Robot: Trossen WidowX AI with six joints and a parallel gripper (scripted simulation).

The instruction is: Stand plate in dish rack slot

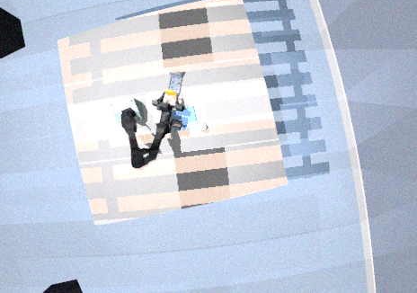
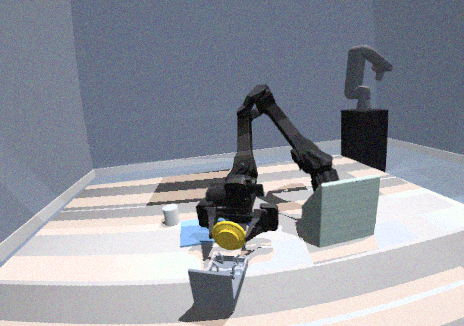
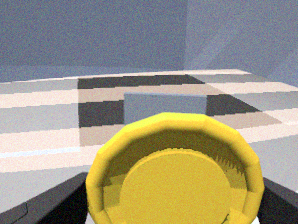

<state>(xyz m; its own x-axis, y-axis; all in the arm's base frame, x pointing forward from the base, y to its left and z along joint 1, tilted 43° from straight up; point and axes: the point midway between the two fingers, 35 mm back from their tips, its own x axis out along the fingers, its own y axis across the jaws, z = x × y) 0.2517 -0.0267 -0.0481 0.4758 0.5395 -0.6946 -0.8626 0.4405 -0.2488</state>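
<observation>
Right now my gripper tip is 3 cm short of the grey dish rack, 5 cm to the right of it and 5 cm above it. The rest, counted from my gripper tip: blue spoon: 9 cm behind, 16 cm to the right, 7 cm below; blue mat: 2 cm ahead, 17 cm to the right, 7 cm below; yellow plate: 1 cm to the right.
</observation>
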